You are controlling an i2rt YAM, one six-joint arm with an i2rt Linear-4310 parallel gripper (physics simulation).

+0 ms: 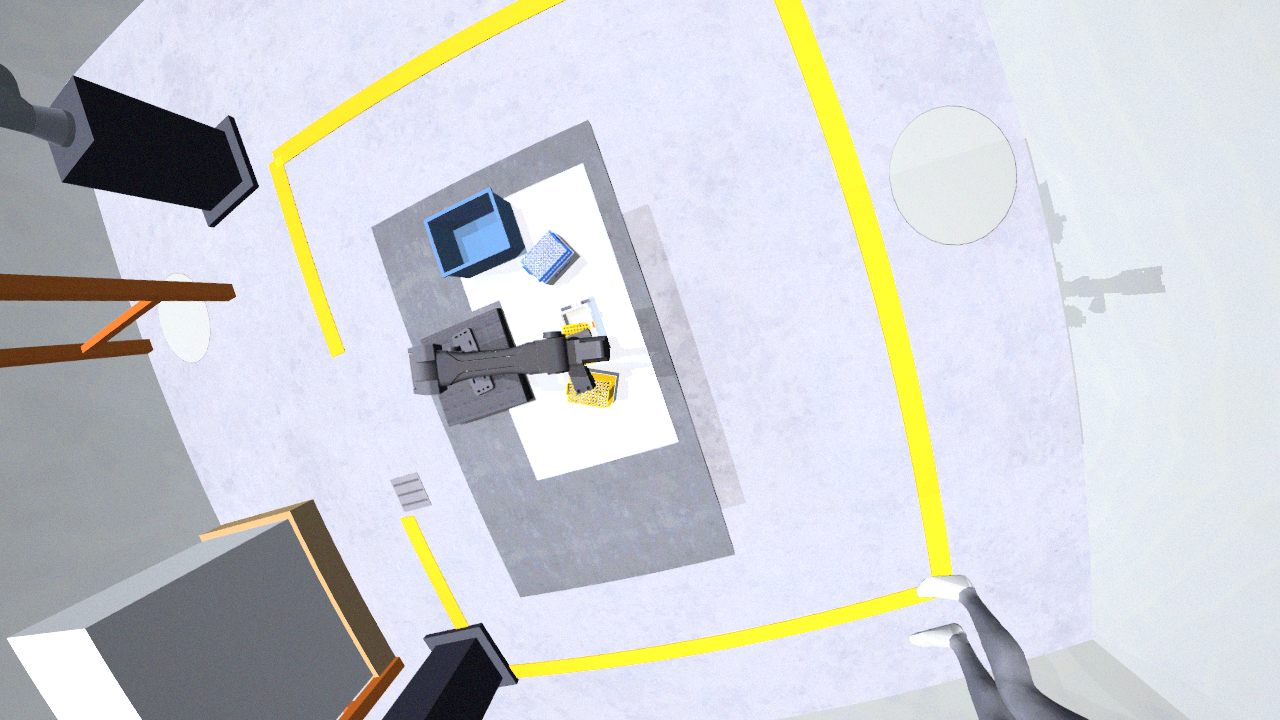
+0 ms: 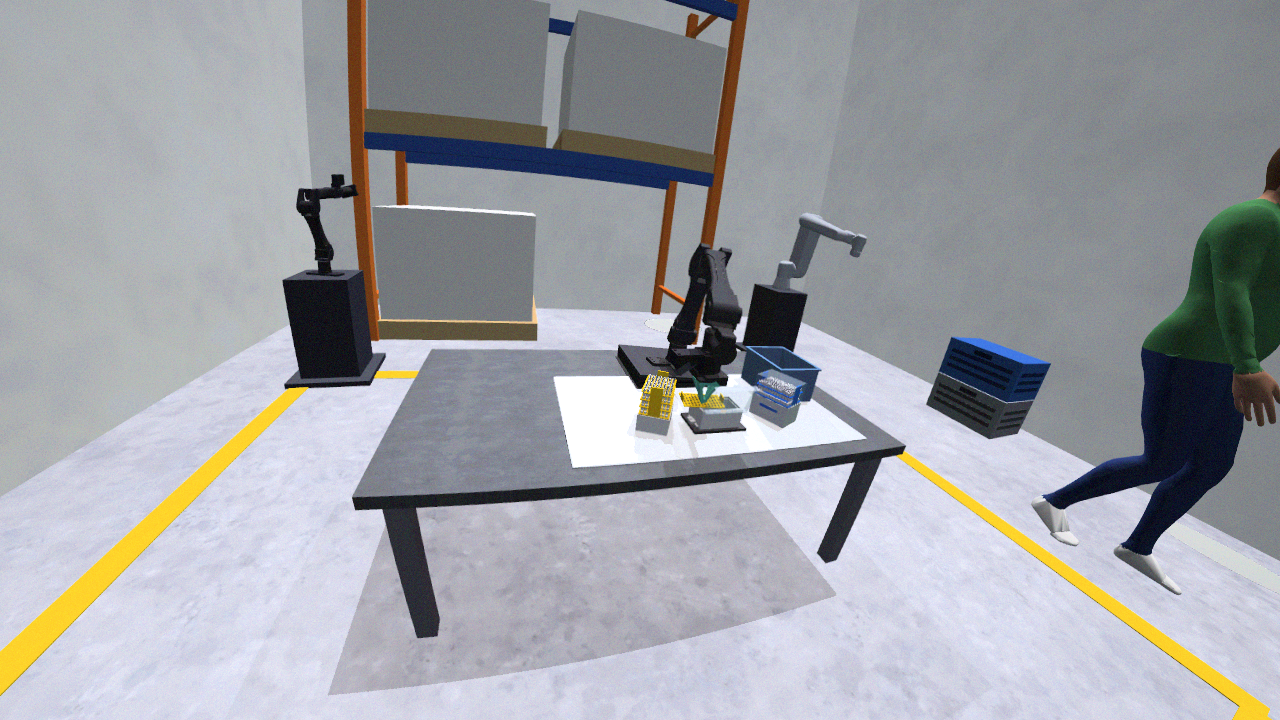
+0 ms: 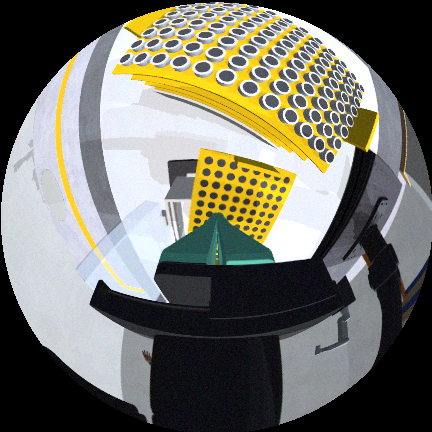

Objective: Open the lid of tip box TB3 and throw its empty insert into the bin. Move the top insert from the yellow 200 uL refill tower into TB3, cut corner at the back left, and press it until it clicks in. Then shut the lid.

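TB3 (image 1: 570, 316) (image 2: 718, 417) (image 3: 176, 192) is a grey box on a dark base with its clear lid (image 3: 120, 240) open. A yellow insert (image 1: 575, 328) (image 2: 689, 399) (image 3: 245, 187) with empty holes sits askew across the box and juts past its side; how it rests is partly hidden. My gripper (image 2: 705, 401) (image 3: 216, 218) is shut, its green fingertips together over the insert, with nothing visibly held between them. The yellow refill tower (image 1: 590, 391) (image 2: 657, 400) (image 3: 240, 62) stands beside TB3, its top insert full of tips. The blue bin (image 1: 483, 240) (image 2: 760, 368) stands on TB3's other side.
A blue-and-clear tip box (image 1: 547, 257) (image 2: 775, 404) stands between TB3 and the bin. All stand on a white mat (image 1: 617, 429) (image 2: 604, 445) on the grey table (image 1: 608, 528) (image 2: 474, 420). A person in green (image 2: 1203, 286) walks beyond the table.
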